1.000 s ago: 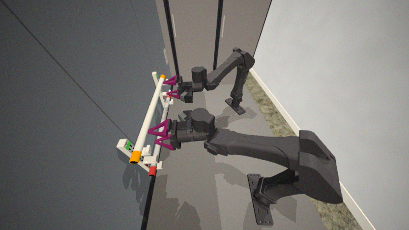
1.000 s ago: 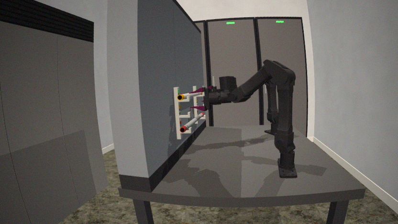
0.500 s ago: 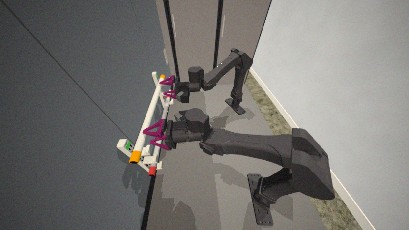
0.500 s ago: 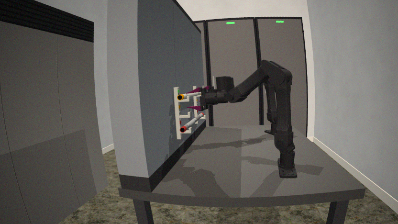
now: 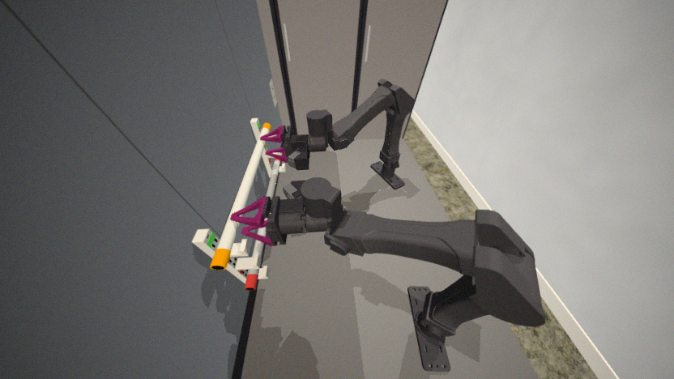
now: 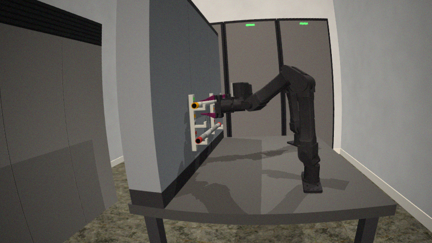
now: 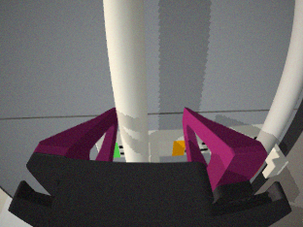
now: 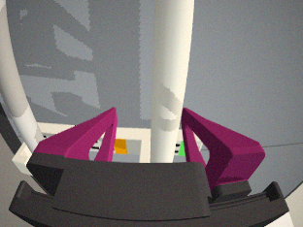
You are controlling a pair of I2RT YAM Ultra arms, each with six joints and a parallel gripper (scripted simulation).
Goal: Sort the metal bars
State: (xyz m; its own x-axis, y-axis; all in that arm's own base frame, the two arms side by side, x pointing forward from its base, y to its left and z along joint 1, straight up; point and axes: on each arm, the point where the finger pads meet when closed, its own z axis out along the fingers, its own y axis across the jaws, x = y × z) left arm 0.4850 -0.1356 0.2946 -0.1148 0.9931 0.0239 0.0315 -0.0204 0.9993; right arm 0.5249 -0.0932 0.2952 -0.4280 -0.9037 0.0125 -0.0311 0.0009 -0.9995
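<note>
Right now the orange-ended bar is 15 cm to the right of my left hand, 2 cm ahead of it and 1 cm above it. Round my left hand: grey wall panel 17 cm to the right, 13 cm above, 12 cm ahead; then red-ended bar 15 cm to the right, 14 cm below, 1 cm ahead.
Right now my right hand is 150 mm to the right of the orange-ended bar and 10 mm below it. Round my right hand: grey wall panel: 130 mm to the left, 130 mm above, 100 mm ahead; then red-ended bar: 140 mm to the left, 140 mm below, 10 mm behind.
</note>
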